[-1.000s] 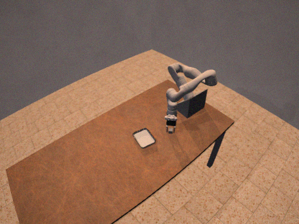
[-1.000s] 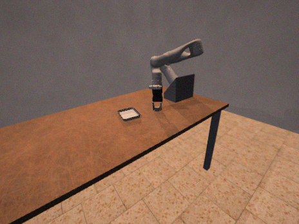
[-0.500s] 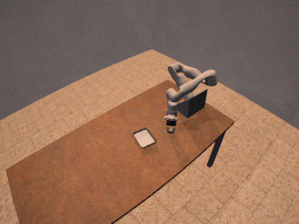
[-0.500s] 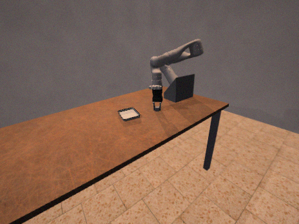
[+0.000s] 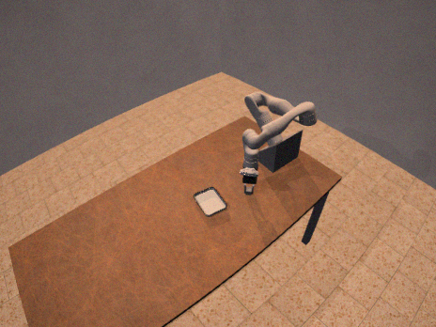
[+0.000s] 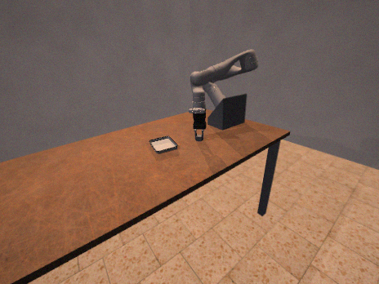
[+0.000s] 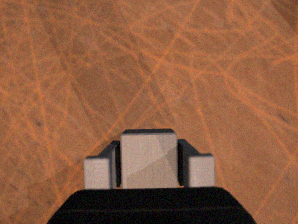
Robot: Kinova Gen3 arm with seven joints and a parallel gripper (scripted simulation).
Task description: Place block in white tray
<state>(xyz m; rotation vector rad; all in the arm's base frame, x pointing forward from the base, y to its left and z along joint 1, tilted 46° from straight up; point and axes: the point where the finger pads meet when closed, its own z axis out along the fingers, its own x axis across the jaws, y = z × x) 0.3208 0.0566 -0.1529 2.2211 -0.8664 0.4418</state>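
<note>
Right now the white tray is 210 mm ahead of my hand, 60 mm to the right of it and 10 mm below it. The rest, counted from my hand: grey block (10 mm below).
</note>
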